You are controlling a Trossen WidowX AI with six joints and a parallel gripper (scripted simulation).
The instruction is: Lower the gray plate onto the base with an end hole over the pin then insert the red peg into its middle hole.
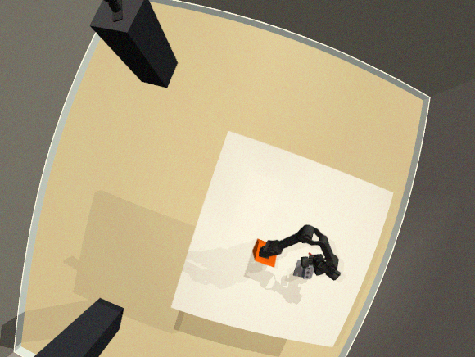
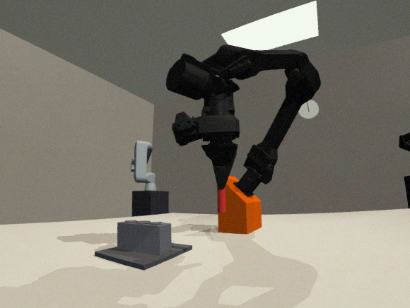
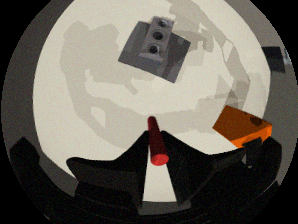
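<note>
Now: gripper tip 14 cm to the left of the plate, 7 cm above it and 5 cm short of it. Round my gripper tip: red peg right at my gripper tip; base 12 cm to the right, 11 cm below, 5 cm ahead.
</note>
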